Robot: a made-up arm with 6 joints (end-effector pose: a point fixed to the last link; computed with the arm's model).
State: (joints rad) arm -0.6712 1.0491 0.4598 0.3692 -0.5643 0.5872
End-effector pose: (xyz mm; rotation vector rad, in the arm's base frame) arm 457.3 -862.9 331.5 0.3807 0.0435 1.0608
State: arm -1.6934 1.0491 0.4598 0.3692 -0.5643 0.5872
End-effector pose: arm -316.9 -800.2 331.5 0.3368 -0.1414 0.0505
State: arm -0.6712 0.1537 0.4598 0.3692 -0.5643 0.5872
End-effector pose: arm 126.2 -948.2 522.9 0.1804 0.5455 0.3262
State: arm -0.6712 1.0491 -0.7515 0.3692 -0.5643 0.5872
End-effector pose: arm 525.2 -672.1 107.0 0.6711 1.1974 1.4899
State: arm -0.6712 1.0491 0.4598 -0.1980 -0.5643 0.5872
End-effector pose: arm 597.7 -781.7 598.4 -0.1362 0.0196 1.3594
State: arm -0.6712 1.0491 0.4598 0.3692 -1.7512 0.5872
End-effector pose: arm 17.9 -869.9 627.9 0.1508 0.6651 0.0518
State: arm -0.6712 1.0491 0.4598 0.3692 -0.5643 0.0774
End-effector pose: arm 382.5 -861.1 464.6 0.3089 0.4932 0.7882
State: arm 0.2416 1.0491 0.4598 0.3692 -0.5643 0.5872
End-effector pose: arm 899.6 -320.6 331.5 0.3638 0.2333 1.9606
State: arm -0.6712 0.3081 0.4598 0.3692 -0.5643 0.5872
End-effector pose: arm 178.6 -955.0 477.2 0.2166 0.4644 0.4559
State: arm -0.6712 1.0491 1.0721 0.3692 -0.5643 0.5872
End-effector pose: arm 313.9 -923.6 368.6 0.2111 -0.4913 0.7631
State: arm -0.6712 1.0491 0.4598 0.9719 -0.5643 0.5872
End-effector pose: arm 223.0 -789.3 109.0 0.8921 0.0655 0.6877
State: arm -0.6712 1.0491 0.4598 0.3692 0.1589 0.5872
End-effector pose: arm 694.4 -626.0 342.1 0.4945 -0.4024 1.6388
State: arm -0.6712 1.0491 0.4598 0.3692 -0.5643 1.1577
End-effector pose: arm 586.2 -806.4 235.5 0.4442 -0.4879 1.3232
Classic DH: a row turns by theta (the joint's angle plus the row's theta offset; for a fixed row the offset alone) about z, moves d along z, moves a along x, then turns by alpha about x. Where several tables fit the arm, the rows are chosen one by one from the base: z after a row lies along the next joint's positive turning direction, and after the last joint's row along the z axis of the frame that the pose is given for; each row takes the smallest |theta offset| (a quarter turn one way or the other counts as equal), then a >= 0, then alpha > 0; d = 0 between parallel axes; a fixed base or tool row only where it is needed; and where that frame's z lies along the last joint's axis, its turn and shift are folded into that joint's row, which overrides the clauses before.
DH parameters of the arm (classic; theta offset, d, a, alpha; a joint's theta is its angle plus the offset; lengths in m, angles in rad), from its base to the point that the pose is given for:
base (fixed): -0.8422 0 0.1894 0
joint 1: -0.8324 0.2386 0.1588 -0.825
joint 2: -1.5002 0.312 -0.0277 -1.4946
joint 3: 0.8223 -0.0433 -0.0384 -1.5708
joint 4: 1.2592 0.0005 -0.0261 -1.9029
joint 5: -0.7793 -0.223 0.16 0.4514
joint 6: -0.4267 0.7854 -0.2424 -0.8658
tool (fixed): 0.4152 -0.2382 0 0

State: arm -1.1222 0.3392 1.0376 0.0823 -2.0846 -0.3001
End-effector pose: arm -39.0 -233.6 865.9 0.3533 0.8033 -2.1596
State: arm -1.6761 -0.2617 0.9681 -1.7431 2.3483 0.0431
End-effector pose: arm 91.8 -185.1 55.9 1.7266 0.7871 2.1088
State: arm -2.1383 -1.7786 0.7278 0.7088 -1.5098 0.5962
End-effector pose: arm 281.0 -369.5 681.0 -0.0248 -1.1043 1.9498
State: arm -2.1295 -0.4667 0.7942 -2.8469 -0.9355 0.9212
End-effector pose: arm 336.6 -520.9 192.0 0.0140 1.8528 1.6750
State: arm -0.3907 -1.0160 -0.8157 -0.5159 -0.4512 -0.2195
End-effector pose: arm 378.2 -897.7 293.4 0.6114 2.3968 0.2008
